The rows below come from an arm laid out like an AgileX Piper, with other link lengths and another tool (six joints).
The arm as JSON. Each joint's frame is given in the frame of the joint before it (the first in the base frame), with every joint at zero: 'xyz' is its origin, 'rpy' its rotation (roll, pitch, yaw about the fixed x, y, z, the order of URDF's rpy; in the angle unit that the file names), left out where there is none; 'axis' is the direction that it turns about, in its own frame. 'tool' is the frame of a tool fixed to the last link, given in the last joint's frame.
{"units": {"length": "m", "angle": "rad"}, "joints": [
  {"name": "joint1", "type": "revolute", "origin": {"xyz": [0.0, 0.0, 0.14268]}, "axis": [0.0, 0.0, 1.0]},
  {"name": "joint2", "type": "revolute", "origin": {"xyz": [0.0, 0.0, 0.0], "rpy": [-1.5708, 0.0, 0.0]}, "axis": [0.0, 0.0, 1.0]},
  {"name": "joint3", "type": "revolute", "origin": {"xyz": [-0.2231, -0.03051, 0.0]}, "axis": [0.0, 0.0, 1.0]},
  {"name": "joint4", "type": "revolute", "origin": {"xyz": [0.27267, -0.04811, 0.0], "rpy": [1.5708, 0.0, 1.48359]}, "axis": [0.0, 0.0, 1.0]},
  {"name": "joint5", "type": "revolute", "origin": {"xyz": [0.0, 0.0, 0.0], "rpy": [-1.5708, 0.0, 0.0]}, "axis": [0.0, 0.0, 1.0]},
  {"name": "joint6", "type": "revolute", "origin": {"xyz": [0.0, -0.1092, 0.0], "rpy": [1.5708, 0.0, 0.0]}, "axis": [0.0, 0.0, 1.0]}
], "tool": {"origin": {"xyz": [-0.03, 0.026, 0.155], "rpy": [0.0, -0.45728, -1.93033]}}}
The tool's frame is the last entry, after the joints.
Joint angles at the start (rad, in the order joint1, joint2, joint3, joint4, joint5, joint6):
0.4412, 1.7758, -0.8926, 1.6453, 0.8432, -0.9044
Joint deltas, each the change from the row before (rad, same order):
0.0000, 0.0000, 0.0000, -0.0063, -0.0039, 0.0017
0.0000, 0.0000, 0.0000, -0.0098, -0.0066, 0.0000
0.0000, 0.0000, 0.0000, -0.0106, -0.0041, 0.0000
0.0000, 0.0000, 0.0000, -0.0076, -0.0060, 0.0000
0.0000, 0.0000, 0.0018, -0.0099, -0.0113, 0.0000
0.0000, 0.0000, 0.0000, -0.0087, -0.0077, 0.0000
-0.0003, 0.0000, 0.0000, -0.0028, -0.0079, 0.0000
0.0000, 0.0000, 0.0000, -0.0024, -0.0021, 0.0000
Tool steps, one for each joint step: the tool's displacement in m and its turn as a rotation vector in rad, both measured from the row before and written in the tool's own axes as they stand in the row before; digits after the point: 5 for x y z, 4 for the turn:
0.00122, 0.00090, -0.00039, -0.0041, 0.0051, -0.0008
0.00193, 0.00139, -0.00063, -0.0073, 0.0085, -0.0037
0.00139, 0.00174, -0.00034, -0.0087, 0.0063, -0.0037
0.00169, 0.00099, -0.00058, -0.0054, 0.0074, -0.0031
0.00332, 0.00174, -0.00125, -0.0065, 0.0134, -0.0029
0.00211, 0.00104, -0.00076, -0.0059, 0.0092, -0.0038
0.00196, -0.00018, -0.00095, -0.0002, 0.0083, -0.0019
0.00057, 0.00029, -0.00020, -0.0016, 0.0025, -0.0011

